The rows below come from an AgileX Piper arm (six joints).
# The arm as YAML. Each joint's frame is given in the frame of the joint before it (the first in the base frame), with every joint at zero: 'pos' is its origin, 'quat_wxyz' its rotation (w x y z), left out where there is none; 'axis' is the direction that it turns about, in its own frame. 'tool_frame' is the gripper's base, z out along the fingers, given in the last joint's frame.
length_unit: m
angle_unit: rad
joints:
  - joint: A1
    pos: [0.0, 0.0, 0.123]
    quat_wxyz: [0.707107, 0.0, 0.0, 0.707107]
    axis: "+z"
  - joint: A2
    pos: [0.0, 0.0, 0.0]
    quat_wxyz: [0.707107, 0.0, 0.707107, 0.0]
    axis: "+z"
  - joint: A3
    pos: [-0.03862, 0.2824, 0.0]
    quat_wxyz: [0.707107, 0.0, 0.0, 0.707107]
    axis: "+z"
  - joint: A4
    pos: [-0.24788, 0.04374, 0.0]
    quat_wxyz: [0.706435, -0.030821, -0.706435, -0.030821]
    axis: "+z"
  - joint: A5
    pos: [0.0, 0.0, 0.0]
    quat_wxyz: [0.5, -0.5, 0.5, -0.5]
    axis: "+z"
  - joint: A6
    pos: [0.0, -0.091, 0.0]
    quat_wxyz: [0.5, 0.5, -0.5, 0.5]
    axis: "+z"
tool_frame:
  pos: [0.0, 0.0, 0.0]
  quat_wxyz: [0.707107, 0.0, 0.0, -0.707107]
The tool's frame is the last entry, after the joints.
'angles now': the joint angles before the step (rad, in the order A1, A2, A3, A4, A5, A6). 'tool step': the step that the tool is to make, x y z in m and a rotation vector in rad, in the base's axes. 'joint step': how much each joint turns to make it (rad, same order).
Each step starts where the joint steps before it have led.
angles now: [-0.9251 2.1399 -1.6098 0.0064 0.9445 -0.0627]
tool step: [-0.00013 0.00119 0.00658 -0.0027 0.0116 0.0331]
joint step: [0.0025 -0.0105 -0.0095 -0.0064 0.0249 -0.0283]
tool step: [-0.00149 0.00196 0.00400 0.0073 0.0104 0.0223]
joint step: [0.0000 -0.0100 0.0000 0.0000 0.0221 -0.0226]
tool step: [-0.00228 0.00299 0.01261 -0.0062 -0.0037 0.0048]
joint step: [0.0000 -0.0300 0.0000 0.0000 0.0228 -0.0049]
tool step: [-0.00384 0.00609 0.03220 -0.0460 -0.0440 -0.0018]
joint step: [0.0000 -0.0760 0.0000 0.0079 0.0128 -0.0009]
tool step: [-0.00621 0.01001 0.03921 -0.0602 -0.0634 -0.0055]
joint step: [0.0000 -0.0950 0.0009 0.0141 0.0078 0.0021]
